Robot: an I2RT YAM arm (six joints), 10 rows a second.
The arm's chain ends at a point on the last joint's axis. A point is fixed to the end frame.
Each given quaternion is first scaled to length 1.
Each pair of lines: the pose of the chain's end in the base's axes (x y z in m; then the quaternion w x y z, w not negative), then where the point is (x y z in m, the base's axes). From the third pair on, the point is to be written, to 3 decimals.
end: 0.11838, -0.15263, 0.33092, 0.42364, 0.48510, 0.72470, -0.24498
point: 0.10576 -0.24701 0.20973
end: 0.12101, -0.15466, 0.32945, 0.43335, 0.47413, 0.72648, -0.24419
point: 0.11156 -0.25131 0.20977
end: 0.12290, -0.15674, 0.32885, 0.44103, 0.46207, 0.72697, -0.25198
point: 0.115 -0.257 0.212
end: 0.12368, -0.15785, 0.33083, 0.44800, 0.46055, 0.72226, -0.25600
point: 0.116 -0.260 0.216
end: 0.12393, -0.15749, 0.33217, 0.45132, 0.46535, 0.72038, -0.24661
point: 0.119 -0.258 0.215
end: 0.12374, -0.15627, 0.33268, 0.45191, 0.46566, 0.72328, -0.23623
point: 0.121 -0.255 0.214
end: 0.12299, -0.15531, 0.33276, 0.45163, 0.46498, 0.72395, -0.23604
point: 0.120 -0.254 0.214
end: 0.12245, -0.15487, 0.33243, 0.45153, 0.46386, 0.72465, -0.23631
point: 0.119 -0.254 0.214
